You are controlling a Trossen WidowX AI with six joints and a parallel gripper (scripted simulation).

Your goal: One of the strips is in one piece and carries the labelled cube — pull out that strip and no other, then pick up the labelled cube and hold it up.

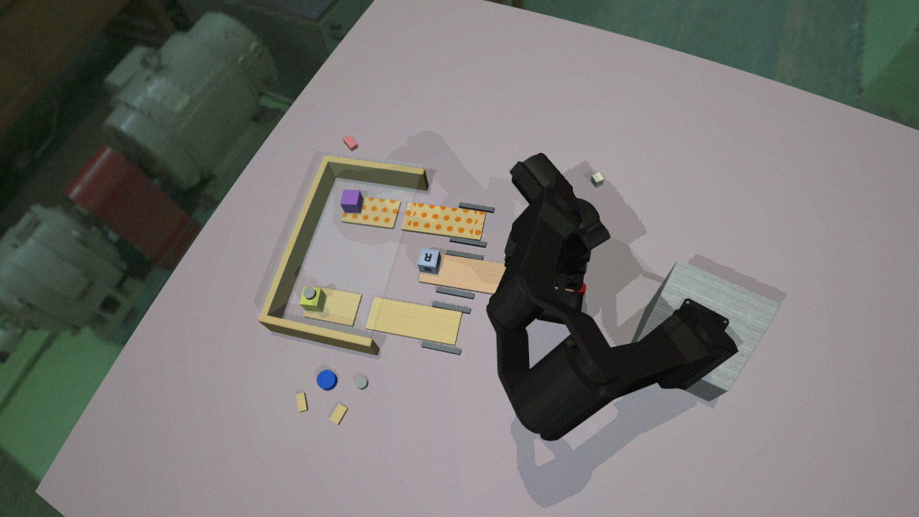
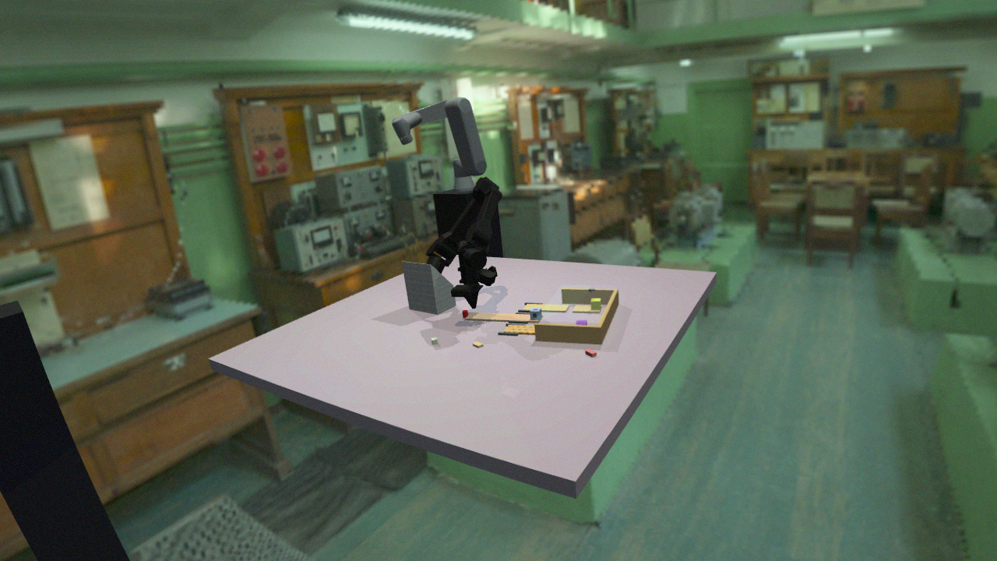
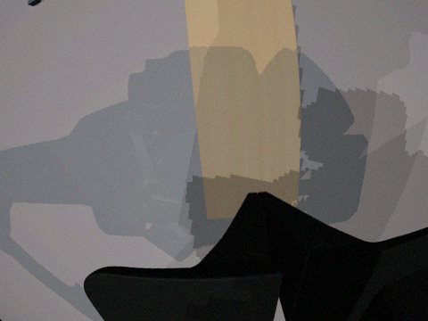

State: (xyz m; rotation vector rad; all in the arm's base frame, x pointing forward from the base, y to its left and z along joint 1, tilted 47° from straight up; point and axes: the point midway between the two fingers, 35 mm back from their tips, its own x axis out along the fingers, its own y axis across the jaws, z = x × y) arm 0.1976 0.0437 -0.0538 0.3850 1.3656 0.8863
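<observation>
Right now my gripper tip is 3 cm past the red knob, 1 cm to the left of it and 2 cm above it. The rest, counted from my gripper tip: blue disc (24 cm ahead, 31 cm to the left, 3 cm below); then one-piece strip (10 cm ahead, 3 cm to the left, 3 cm below); then white cube (3 cm ahead, 22 cm to the right, 2 cm below).
</observation>
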